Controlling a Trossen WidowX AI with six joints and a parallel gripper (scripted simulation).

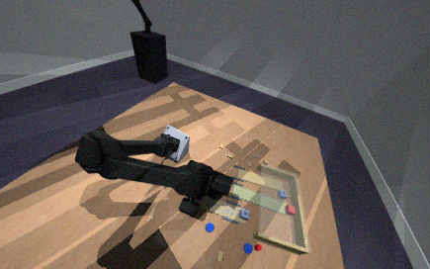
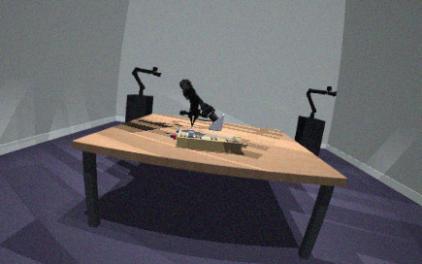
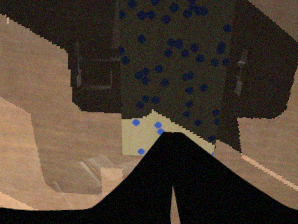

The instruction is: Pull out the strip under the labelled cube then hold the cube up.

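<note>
My gripper tip is 10 cm short of the dotted strip, 1 cm to the right of it and 3 cm above it. The rest, counted from my gripper tip: red disc 29 cm ahead, 6 cm to the right, 2 cm below.
</note>
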